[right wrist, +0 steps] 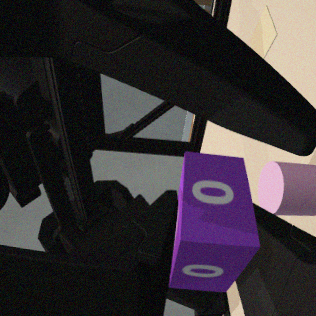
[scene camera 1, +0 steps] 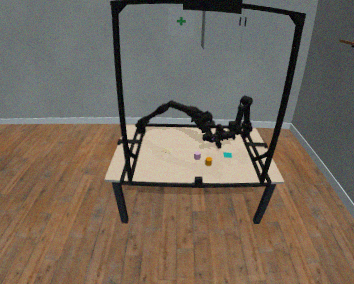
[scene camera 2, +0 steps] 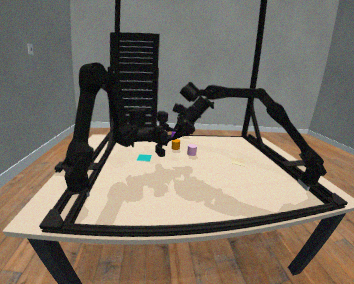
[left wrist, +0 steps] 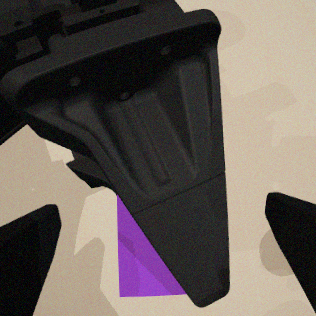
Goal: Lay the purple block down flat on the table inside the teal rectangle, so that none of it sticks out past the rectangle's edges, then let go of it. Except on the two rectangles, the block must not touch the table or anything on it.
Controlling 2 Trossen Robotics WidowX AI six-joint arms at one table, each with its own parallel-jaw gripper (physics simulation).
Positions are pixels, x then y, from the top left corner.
Scene:
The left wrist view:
left gripper: 164, 210
right gripper: 204, 292
purple block: 141, 272, held by the right gripper

